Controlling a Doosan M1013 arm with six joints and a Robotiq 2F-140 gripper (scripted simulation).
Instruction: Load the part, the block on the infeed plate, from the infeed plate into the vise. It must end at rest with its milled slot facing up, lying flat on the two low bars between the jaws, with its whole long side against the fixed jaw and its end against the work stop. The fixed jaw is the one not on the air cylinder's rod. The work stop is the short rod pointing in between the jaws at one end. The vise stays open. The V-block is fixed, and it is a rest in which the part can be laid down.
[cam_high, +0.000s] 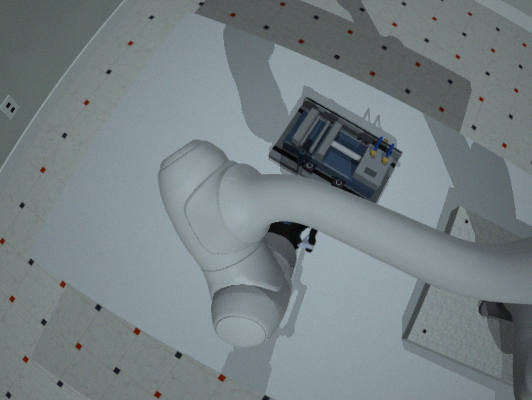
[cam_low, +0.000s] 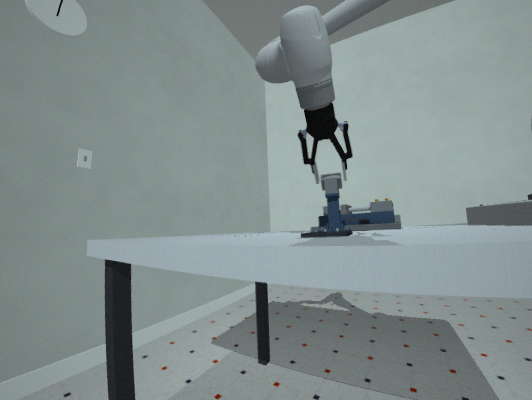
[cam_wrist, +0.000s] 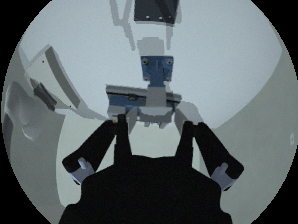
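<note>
Right now the part is 20 mm to the right of my hand and 20 mm below it. Round my hand: vise: 210 mm to the right, 140 mm below, 70 mm behind; then air cylinder: 190 mm to the right, 160 mm behind, 100 mm below.
</note>
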